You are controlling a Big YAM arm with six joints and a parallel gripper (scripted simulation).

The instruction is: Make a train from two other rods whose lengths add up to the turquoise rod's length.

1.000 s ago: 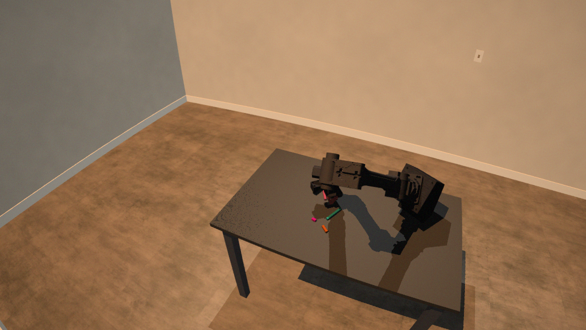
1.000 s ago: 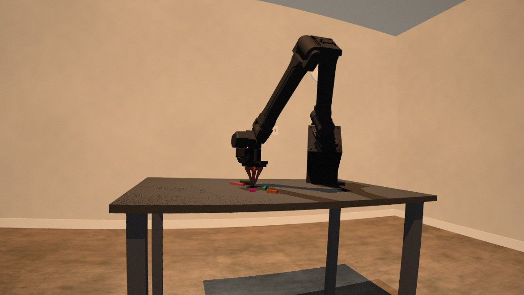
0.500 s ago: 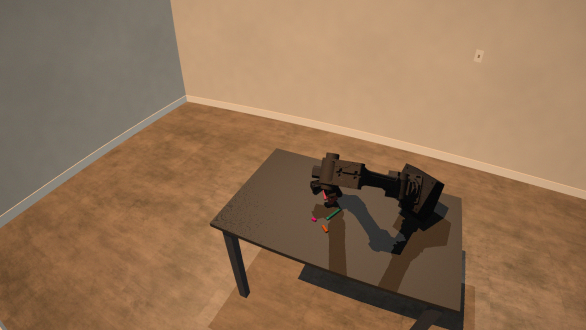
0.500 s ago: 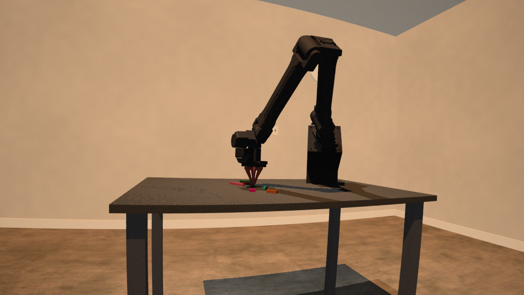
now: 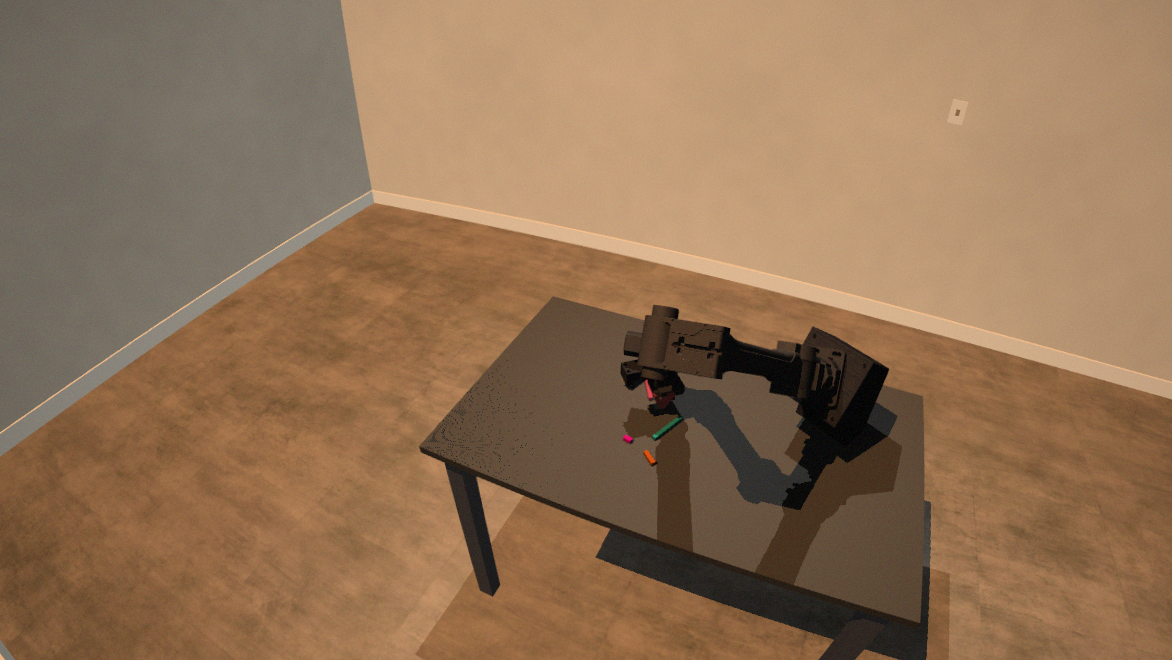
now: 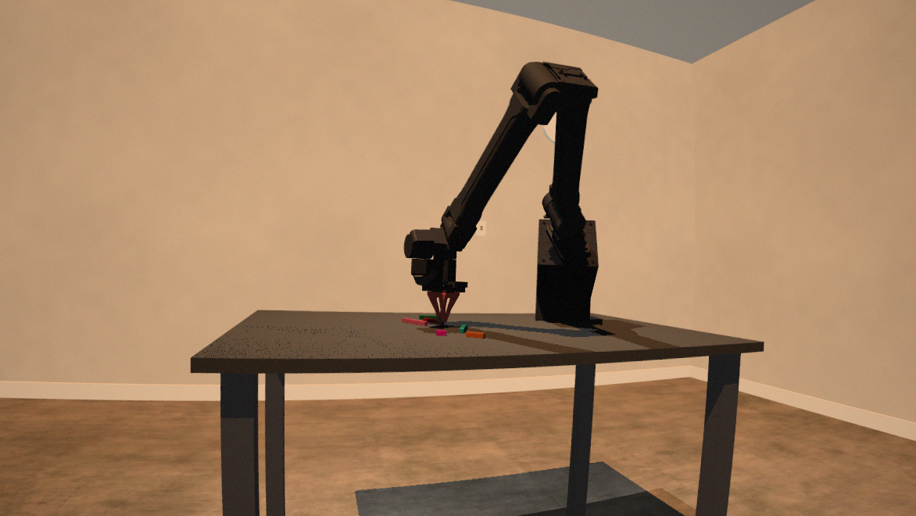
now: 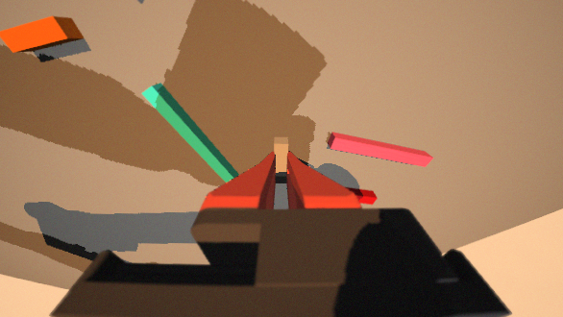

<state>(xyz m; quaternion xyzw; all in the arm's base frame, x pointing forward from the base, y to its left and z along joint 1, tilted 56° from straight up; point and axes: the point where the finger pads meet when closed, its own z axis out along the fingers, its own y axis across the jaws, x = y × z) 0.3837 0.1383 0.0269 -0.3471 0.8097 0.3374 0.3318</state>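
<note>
Now: the grey rod right at my hand. Round my hand: turquoise rod: 5 cm behind, 4 cm to the left, 2 cm below; then red rod: 2 cm ahead, 8 cm to the right, 2 cm below; then pink rod: 7 cm ahead, 5 cm to the right, 2 cm below.
</note>
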